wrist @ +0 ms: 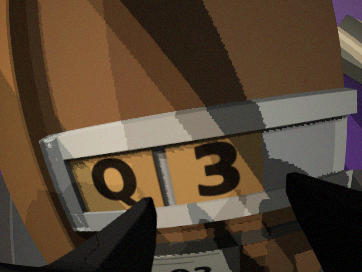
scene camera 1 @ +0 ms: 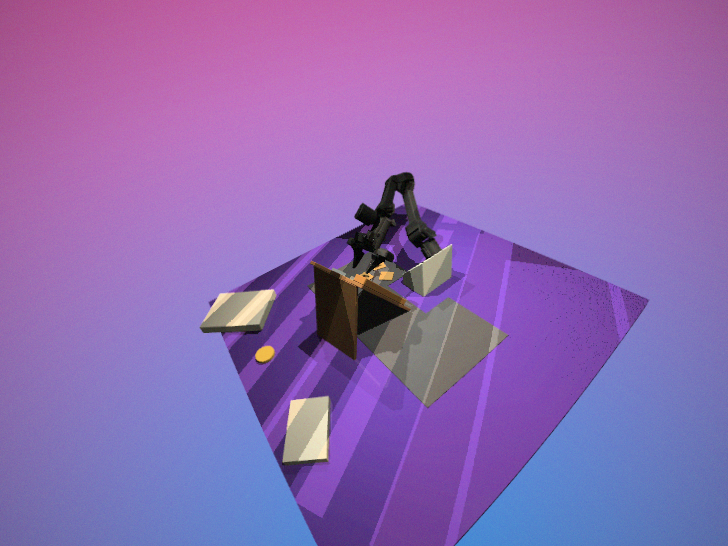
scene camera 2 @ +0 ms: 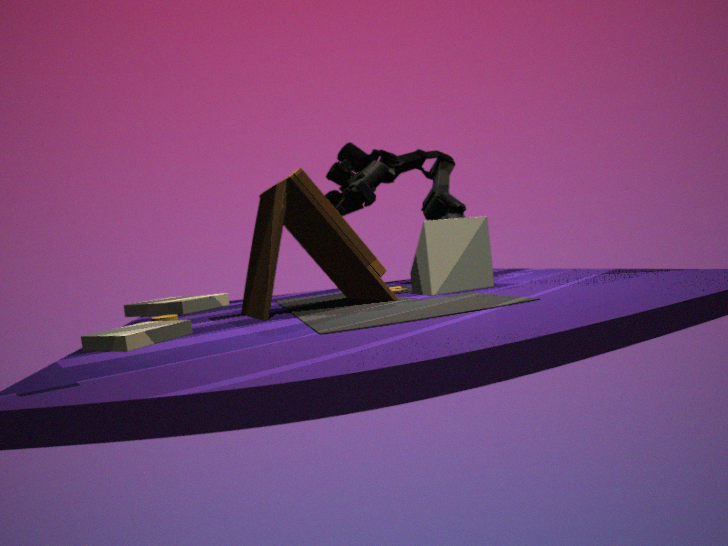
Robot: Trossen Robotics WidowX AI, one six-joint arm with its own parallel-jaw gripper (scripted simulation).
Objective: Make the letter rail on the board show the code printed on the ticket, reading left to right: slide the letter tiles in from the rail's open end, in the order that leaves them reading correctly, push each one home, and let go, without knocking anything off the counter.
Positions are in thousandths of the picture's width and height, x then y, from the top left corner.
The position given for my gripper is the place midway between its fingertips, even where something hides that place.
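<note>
My gripper (scene camera 2: 447, 404) (wrist: 612, 722) (scene camera 1: 494, 495): open, holds nothing. A brown slanted board (scene camera 2: 407, 373) (wrist: 236, 314) (scene camera 1: 462, 538) is visible. A grey mat (scene camera 1: 590, 646) (scene camera 2: 453, 574) is visible too.
</note>
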